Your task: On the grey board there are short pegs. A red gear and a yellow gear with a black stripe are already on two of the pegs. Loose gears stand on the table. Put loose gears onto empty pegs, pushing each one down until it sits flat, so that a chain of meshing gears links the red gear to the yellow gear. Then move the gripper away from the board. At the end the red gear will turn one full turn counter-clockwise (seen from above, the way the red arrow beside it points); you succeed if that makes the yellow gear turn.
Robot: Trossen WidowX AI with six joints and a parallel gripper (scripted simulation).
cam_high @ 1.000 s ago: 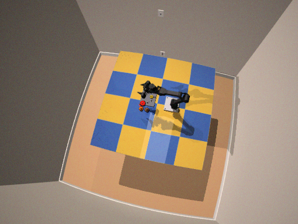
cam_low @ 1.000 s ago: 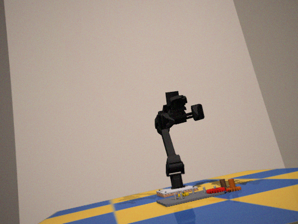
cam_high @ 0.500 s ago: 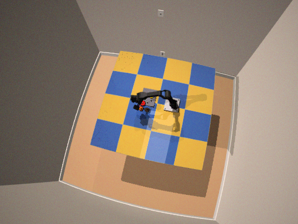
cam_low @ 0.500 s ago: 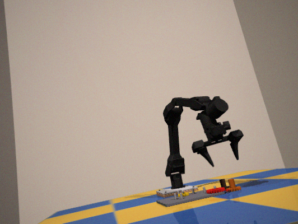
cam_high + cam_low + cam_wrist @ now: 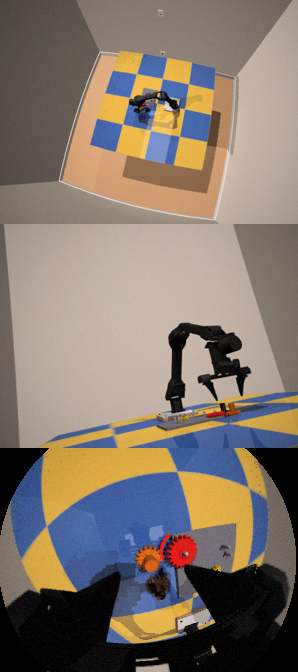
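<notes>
The orange gear is 40 mm below my gripper tip. From my gripper tip the other things lie so: red arrow: 20 mm ahead, 30 mm to the right, 50 mm below; yellow gear: 60 mm behind, 180 mm to the right, 40 mm below; red gear: 10 mm ahead, 70 mm to the right, 40 mm below.
</notes>
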